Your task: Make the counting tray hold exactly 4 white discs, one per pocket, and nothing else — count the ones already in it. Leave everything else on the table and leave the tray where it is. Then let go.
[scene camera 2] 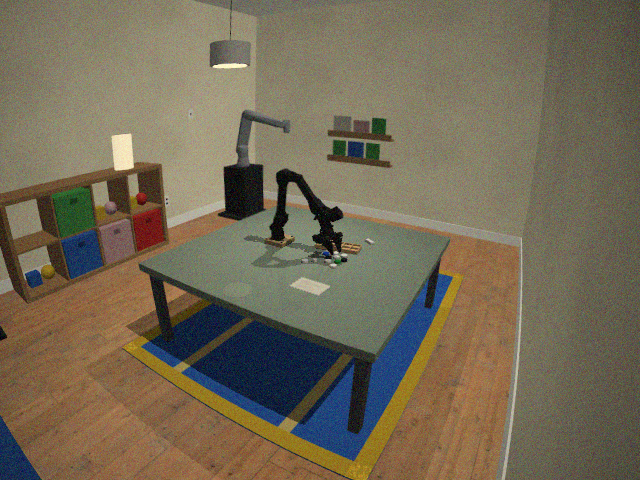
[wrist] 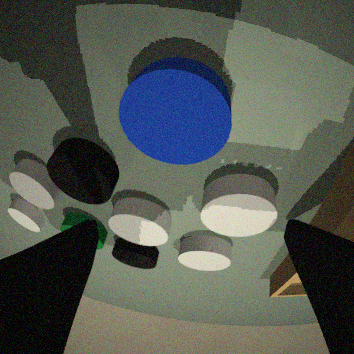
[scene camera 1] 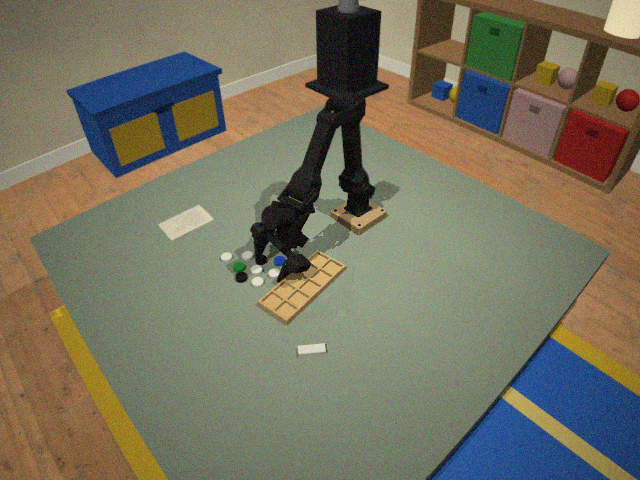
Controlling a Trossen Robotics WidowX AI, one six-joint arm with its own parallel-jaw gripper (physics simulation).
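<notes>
The wooden counting tray (scene camera 1: 287,318) (scene camera 2: 352,248) (wrist: 332,214) has two rows of pockets. The pockets that show in scene camera 1 look empty; a finger hides some. My gripper (scene camera 1: 270,269) (wrist: 195,231) is open and empty, low over the discs, with one finger over the tray's near side. White discs (scene camera 1: 226,256) (scene camera 1: 257,281) (wrist: 239,215) (wrist: 204,260) lie loose beside the tray; several show. A blue disc (scene camera 1: 279,260) (wrist: 175,116), a green disc (scene camera 1: 238,267), a black disc (scene camera 1: 241,277) (wrist: 135,253) and a second black disc (wrist: 83,171) lie among them.
A small white block (scene camera 1: 311,349) (scene camera 2: 369,241) lies beyond the tray. A pale flat sheet (scene camera 1: 185,222) (scene camera 2: 309,285) lies on the green table (scene camera 1: 387,387) (scene camera 2: 206,279), past the discs. The arm's wooden base (scene camera 1: 360,227) stands behind the tray.
</notes>
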